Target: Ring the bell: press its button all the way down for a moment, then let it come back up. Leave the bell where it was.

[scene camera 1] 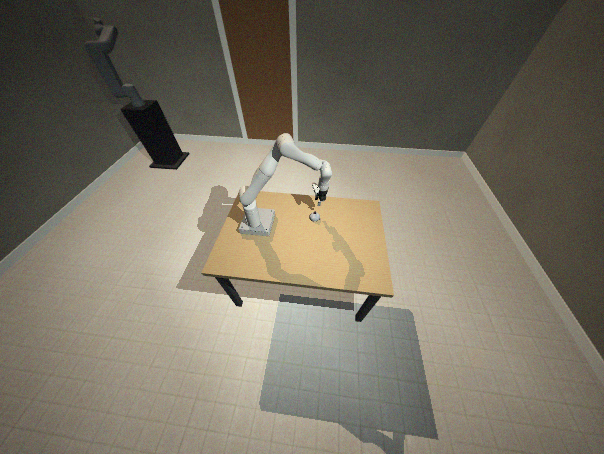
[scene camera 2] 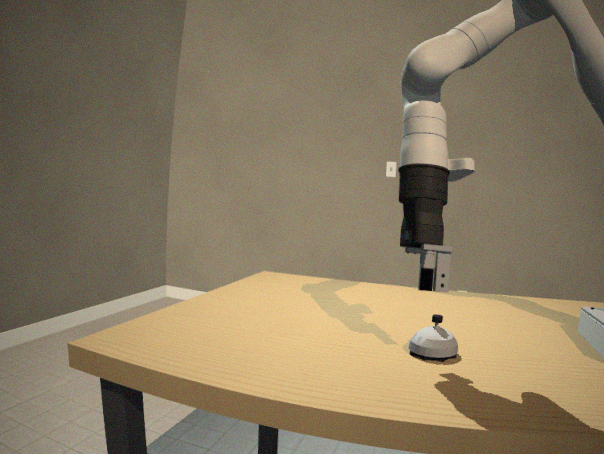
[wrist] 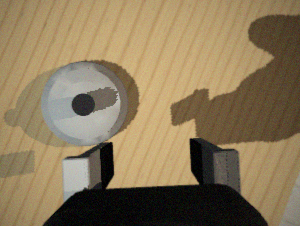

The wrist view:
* my gripper: 151,156
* grey dome bell: 111,100
